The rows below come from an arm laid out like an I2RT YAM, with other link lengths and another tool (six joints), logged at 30 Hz.
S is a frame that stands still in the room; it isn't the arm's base.
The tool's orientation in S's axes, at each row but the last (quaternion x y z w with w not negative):
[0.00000, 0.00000, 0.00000, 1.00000]
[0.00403, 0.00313, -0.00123, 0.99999]
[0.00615, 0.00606, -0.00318, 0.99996]
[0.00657, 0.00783, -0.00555, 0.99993]
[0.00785, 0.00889, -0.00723, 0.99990]
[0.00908, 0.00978, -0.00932, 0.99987]
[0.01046, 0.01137, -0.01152, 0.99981]
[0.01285, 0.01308, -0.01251, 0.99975]
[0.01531, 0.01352, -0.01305, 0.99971]
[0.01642, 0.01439, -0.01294, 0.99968]
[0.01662, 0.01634, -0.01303, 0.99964]
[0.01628, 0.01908, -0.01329, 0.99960]
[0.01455, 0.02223, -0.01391, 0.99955]
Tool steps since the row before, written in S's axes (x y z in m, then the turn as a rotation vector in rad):
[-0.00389, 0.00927, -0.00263, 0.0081, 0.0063, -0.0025]
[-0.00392, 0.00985, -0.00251, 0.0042, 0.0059, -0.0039]
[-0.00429, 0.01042, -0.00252, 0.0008, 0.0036, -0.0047]
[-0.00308, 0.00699, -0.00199, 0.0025, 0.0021, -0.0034]
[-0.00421, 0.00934, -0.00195, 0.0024, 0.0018, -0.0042]
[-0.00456, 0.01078, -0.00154, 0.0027, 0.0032, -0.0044]
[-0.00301, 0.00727, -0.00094, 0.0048, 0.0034, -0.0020]
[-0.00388, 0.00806, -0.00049, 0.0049, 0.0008, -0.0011]
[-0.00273, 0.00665, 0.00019, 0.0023, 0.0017, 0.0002]
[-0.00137, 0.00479, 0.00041, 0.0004, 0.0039, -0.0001]
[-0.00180, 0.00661, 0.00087, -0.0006, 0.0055, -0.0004]
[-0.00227, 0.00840, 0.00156, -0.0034, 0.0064, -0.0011]
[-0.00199, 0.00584, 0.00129, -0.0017, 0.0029, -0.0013]
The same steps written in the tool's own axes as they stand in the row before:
[-0.00389, 0.00927, -0.00263, 0.0081, 0.0063, -0.0025]
[-0.00393, 0.00982, -0.00261, 0.0042, 0.0059, -0.0039]
[-0.00432, 0.01036, -0.00270, 0.0008, 0.0035, -0.0047]
[-0.00312, 0.00693, -0.00213, 0.0025, 0.0021, -0.0034]
[-0.00431, 0.00925, -0.00217, 0.0024, 0.0018, -0.0042]
[-0.00473, 0.01066, -0.00183, 0.0027, 0.0032, -0.0044]
[-0.00315, 0.00718, -0.00116, 0.0048, 0.0035, -0.0020]
[-0.00406, 0.00794, -0.00080, 0.0049, 0.0009, -0.0010]
[-0.00290, 0.00658, -0.00009, 0.0022, 0.0018, 0.0002]
[-0.00150, 0.00476, 0.00021, 0.0003, 0.0039, -0.0002]
[-0.00200, 0.00658, 0.00059, -0.0007, 0.0055, -0.0006]
[-0.00255, 0.00838, 0.00119, -0.0035, 0.0063, -0.0014]
[-0.00220, 0.00582, 0.00103, -0.0017, 0.0028, -0.0015]

